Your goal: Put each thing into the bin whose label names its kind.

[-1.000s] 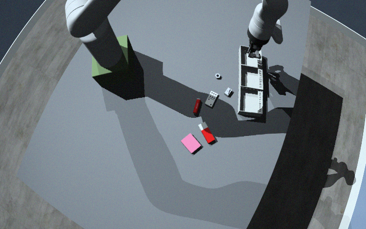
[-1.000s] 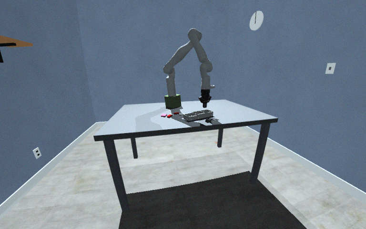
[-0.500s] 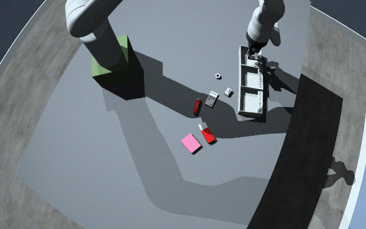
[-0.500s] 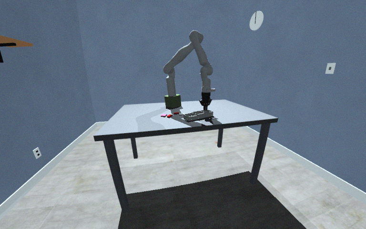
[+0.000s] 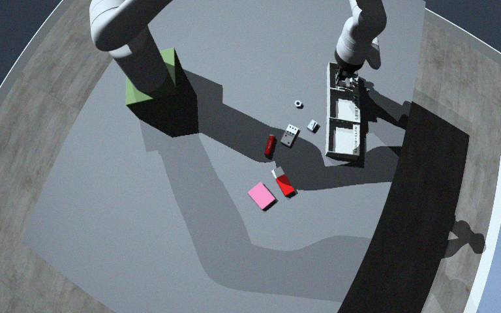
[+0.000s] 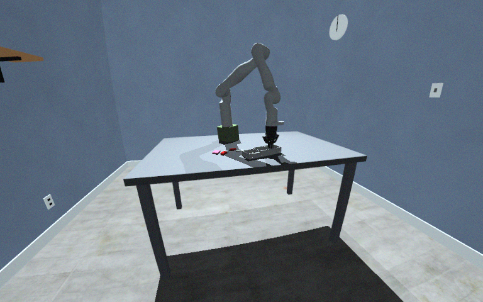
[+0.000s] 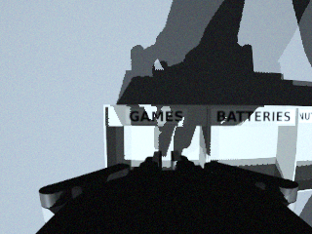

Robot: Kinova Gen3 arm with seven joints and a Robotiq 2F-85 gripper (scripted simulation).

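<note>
Right now my hand is 6 cm past the nut, 12 cm to the left of it and 3 cm above it. Also, from my hand: white domino 3 cm behind, 20 cm to the right, 3 cm below; then red battery 6 cm behind, 25 cm to the right, 3 cm below; then bin row 4 cm ahead, 6 cm to the right, 2 cm below.
</note>
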